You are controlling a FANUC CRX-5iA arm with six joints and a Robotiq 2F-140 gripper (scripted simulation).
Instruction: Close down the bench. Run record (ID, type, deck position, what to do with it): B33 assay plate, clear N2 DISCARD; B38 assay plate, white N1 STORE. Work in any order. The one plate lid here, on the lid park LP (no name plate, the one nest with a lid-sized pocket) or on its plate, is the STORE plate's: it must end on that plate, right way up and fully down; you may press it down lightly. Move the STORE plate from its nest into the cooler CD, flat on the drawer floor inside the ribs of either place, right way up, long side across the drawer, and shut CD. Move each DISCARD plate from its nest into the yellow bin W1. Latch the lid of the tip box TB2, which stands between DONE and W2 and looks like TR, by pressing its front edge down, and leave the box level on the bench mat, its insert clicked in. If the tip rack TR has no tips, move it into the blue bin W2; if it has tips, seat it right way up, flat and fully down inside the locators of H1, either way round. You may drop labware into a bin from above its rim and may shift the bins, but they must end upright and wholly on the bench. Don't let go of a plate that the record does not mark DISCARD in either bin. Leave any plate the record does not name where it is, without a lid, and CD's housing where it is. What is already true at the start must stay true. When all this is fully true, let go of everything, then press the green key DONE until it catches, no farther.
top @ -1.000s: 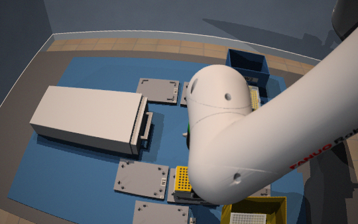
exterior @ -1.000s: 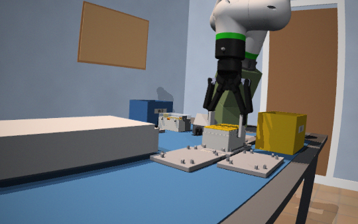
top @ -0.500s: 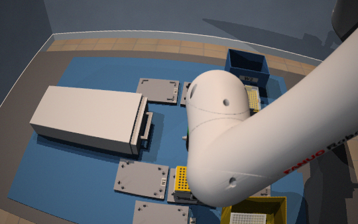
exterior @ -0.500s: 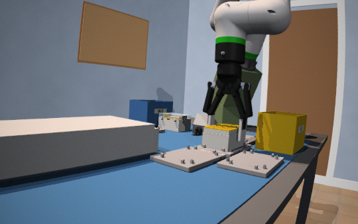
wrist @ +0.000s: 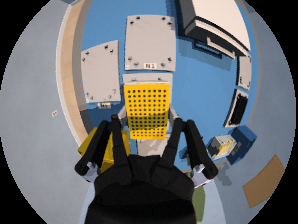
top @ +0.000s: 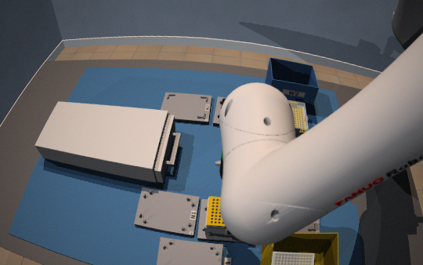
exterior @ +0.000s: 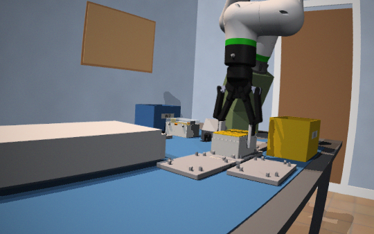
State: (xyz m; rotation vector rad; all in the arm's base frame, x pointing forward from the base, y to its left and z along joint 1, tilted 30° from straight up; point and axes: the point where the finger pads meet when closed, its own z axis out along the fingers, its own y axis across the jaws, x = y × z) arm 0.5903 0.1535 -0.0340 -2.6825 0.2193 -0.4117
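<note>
The tip rack TR lies 1 cm below my hand and 1 cm behind it. The rest, counted from my hand: clear plate: 16 cm to the left, 16 cm behind, 5 cm below; nest H1: 12 cm to the left, 11 cm ahead, 5 cm below; yellow bin W1: 16 cm to the left, 16 cm behind, 2 cm below.
</note>
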